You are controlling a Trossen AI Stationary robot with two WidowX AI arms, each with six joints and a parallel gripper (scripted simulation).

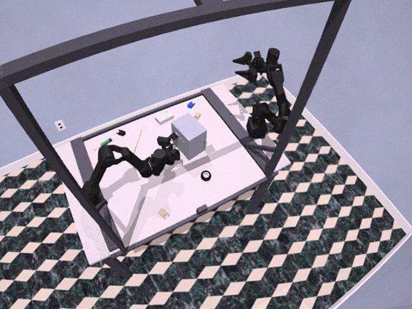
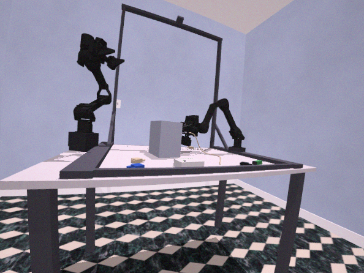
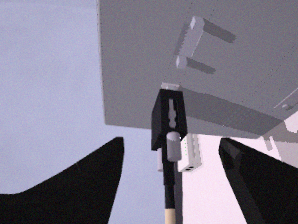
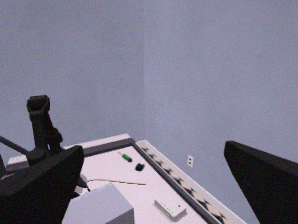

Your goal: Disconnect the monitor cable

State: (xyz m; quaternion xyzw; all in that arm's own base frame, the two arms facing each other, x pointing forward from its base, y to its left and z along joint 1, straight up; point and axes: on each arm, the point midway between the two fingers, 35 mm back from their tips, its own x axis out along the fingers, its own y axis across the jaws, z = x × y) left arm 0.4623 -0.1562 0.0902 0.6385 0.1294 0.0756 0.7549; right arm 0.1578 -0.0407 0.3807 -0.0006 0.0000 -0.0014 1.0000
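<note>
Now: the grey box 13 cm to the right of my left hand, 5 cm below it and 3 cm ahead of it.
</note>
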